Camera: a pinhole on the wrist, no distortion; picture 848 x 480 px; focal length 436.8 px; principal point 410.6 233.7 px. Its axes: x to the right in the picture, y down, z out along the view. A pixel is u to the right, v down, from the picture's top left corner.
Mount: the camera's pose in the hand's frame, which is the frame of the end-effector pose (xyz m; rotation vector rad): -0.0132 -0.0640 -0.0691 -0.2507 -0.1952 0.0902
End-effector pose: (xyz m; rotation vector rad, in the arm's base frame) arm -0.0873 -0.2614 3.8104 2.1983 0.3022 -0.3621
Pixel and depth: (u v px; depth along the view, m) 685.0 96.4 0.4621
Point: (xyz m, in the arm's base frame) -0.0051 -0.5742 3.4299
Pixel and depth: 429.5 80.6 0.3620
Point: -0.2264 -0.4551 3.5803
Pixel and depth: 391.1 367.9 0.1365
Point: -0.1379 -0.3095 3.8057
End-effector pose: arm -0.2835 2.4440 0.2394 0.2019 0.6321 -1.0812
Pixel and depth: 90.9 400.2 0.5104
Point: -0.1495 2.7798 0.7333
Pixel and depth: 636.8 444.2 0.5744
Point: 0.2608 2.3046 0.4745
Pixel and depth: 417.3 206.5 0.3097
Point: -0.2252 2.3892 0.4672
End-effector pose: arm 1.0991 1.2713 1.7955 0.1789 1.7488 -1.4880
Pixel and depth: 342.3 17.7 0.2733
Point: 1.1928 1.0803 1.9697
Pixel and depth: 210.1 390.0 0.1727
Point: 1.2317 1.2721 1.8603
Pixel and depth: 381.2 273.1 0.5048
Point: 1.4434 1.0133 1.8318
